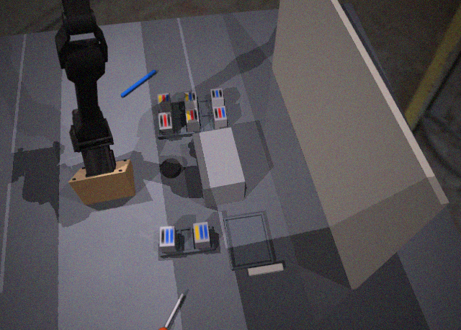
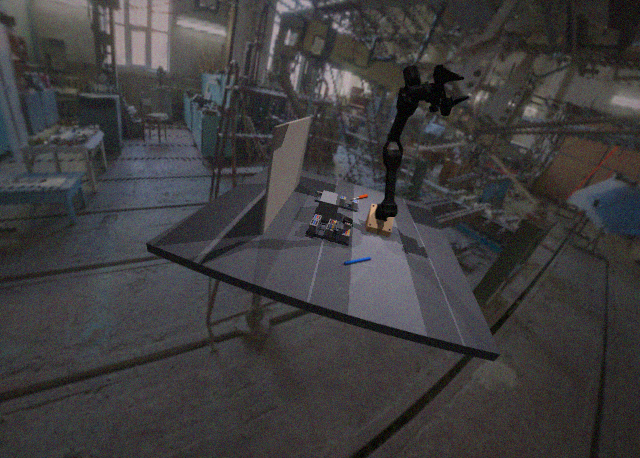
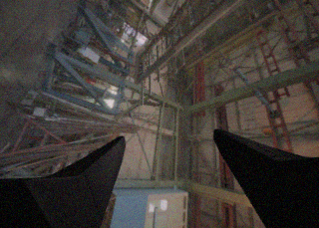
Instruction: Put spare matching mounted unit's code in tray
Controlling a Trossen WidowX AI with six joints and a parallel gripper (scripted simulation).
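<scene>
My gripper tip is now 210 mm short of the grey spare block, 410 mm to the left of it and 700 mm above it. From my gripper tip the other things lie so: black puck (250 mm ahead, 210 mm to the right, 730 mm below); then tall panel (610 mm ahead, 270 mm to the right, 520 mm below); then blue pen (200 mm ahead, 120 mm to the left, 740 mm below).
</scene>
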